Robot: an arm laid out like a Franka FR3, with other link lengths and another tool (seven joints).
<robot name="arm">
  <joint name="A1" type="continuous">
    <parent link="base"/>
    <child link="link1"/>
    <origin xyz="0 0 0.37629"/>
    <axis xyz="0 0 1"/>
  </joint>
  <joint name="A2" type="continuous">
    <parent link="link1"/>
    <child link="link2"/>
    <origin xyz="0 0 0"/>
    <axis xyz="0 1 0"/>
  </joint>
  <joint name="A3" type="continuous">
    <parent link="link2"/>
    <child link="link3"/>
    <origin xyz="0 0 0.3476"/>
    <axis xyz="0 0 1"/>
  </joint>
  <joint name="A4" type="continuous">
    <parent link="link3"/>
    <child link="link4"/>
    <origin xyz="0.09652 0 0"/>
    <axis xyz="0 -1 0"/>
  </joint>
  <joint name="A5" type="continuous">
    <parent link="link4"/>
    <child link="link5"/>
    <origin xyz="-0.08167 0 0.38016"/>
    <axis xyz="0 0 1"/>
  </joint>
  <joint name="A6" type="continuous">
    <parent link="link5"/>
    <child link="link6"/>
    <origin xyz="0 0 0"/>
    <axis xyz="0 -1 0"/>
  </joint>
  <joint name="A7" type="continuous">
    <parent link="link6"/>
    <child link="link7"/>
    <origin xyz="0.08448 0 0"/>
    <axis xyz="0 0 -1"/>
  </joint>
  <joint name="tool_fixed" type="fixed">
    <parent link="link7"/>
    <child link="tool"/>
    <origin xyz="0 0 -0.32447" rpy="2.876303 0 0.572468"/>
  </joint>
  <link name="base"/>
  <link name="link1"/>
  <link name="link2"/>
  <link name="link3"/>
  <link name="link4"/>
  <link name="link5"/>
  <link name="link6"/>
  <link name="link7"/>
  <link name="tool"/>
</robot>
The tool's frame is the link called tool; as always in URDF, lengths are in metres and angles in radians. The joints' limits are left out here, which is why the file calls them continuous.
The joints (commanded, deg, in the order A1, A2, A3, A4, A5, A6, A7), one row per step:
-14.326, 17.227, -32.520, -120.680, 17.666, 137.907, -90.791
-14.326, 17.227, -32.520, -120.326, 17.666, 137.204, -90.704
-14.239, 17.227, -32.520, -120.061, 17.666, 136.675, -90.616
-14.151, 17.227, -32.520, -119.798, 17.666, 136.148, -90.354
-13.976, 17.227, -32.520, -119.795, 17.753, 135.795, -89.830
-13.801, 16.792, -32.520, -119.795, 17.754, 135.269, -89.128
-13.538, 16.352, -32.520, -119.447, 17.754, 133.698, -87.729
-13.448, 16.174, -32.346, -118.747, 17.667, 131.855, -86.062
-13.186, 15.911, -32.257, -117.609, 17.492, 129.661, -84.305
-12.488, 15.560, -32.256, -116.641, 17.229, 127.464, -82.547
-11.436, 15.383, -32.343, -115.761, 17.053, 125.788, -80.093
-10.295, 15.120, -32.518, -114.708, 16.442, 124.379, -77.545
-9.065, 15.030, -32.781, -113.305, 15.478, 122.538, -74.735
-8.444, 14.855, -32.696, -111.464, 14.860, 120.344, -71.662
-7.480, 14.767, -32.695, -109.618, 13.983, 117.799, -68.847
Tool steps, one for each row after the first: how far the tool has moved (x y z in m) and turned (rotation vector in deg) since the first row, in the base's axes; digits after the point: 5 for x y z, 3 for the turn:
0.00057, 0.00133, 0.00137, 0.353, 0.125, 0.012
0.00163, 0.00301, 0.00241, 0.620, 0.222, 0.085
0.00267, 0.00471, 0.00345, 0.900, 0.318, -0.014
0.00317, 0.00786, 0.00290, 1.272, 0.451, -0.399
0.00451, 0.01133, 0.00603, 1.664, 0.311, -0.887
0.00589, 0.01854, 0.01011, 2.738, 0.510, -1.853
0.00766, 0.02533, 0.01383, 3.865, 0.946, -2.958
0.01194, 0.03182, 0.02128, 4.882, 1.293, -3.902
0.01705, 0.04177, 0.02859, 5.897, 1.803, -4.465
0.02428, 0.05219, 0.03461, 6.619, 2.269, -5.567
0.03221, 0.05958, 0.04304, 6.720, 2.653, -6.503
0.03909, 0.06655, 0.05202, 6.677, 3.469, -7.453
0.04684, 0.07198, 0.06440, 6.870, 3.912, -9.054
0.05322, 0.08051, 0.07584, 7.021, 4.884, -10.029

